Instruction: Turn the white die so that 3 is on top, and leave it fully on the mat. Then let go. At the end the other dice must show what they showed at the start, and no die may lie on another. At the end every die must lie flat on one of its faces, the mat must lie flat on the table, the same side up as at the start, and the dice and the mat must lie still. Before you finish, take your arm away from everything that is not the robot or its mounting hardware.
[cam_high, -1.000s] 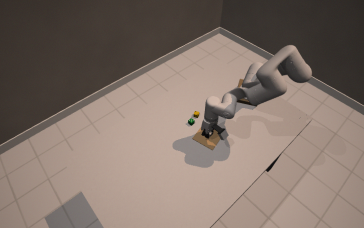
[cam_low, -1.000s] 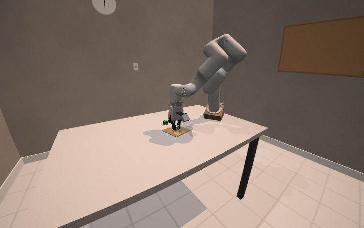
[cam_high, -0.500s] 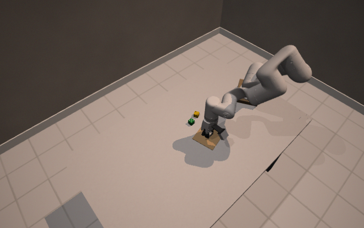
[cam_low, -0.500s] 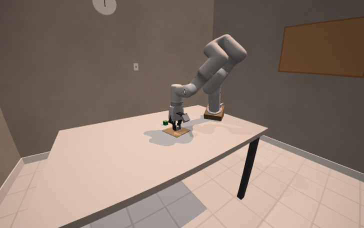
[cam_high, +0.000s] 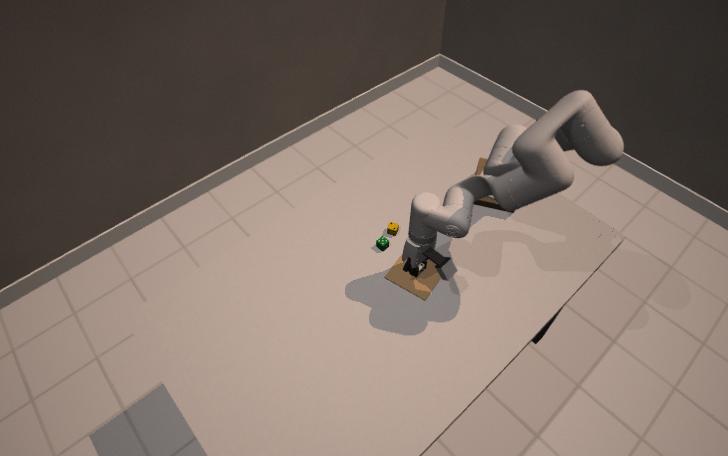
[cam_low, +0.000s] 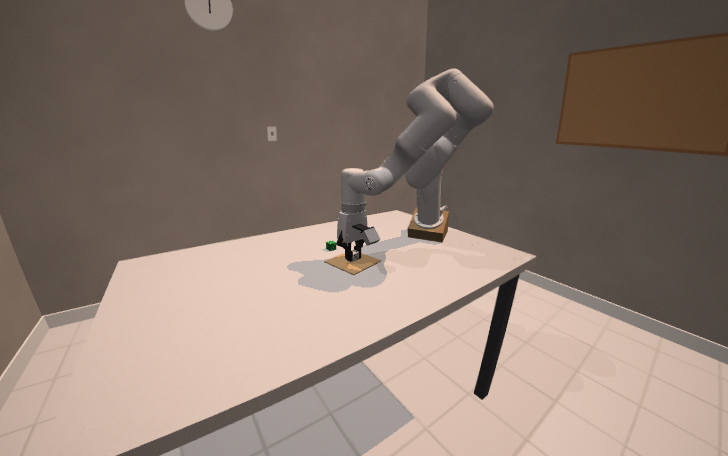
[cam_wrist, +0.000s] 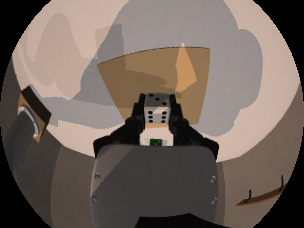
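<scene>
The white die is 1 cm below my hand. The rest, counted from my hand: yellow die (17 cm to the right, 3 cm behind, 2 cm below); then green die (14 cm to the right, 3 cm ahead, 2 cm below); then mat (3 cm below).
</scene>
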